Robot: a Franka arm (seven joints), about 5 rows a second.
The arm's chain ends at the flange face. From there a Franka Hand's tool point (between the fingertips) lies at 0.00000 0.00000 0.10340 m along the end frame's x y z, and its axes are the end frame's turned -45 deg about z.
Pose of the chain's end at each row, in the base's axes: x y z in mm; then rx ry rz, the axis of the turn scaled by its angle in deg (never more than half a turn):
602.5 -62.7 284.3 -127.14 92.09 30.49
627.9 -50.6 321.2 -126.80 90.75 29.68
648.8 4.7 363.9 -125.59 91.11 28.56
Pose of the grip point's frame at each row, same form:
592.5 -12.5 194.5 -147.99 35.30 16.80
619.5 0.7 231.8 -147.40 34.28 15.54
642.7 56.7 274.7 -146.70 35.11 14.12

